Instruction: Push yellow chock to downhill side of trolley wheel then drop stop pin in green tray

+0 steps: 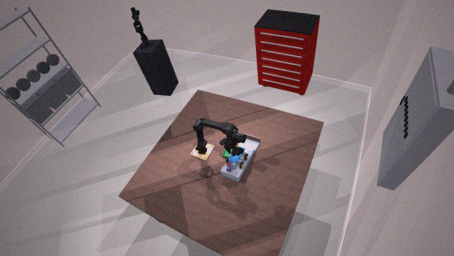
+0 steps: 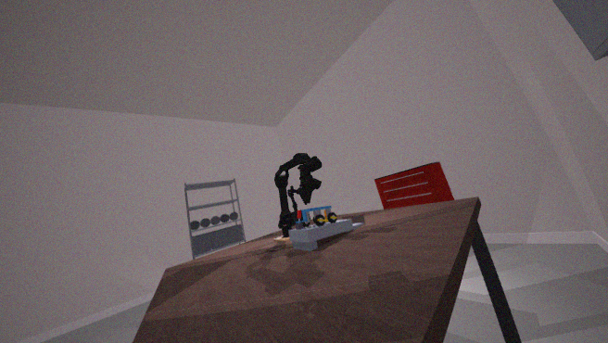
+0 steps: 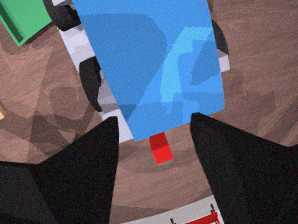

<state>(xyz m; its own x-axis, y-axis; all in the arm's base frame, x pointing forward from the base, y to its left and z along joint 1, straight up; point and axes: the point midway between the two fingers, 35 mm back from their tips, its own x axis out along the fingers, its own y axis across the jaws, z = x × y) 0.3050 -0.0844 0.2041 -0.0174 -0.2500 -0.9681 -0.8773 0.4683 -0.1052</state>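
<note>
The stop pin lies 60 mm to the right of my gripper tip, 60 mm below it and 20 mm behind it. From my gripper tip the other things lie so: grey ramp (140 mm below, 30 mm to the left, 20 mm ahead); then yellow chock (130 mm to the left, 100 mm below, 20 mm behind); then blue trolley (70 mm below, 30 mm to the left, 20 mm ahead).
</note>
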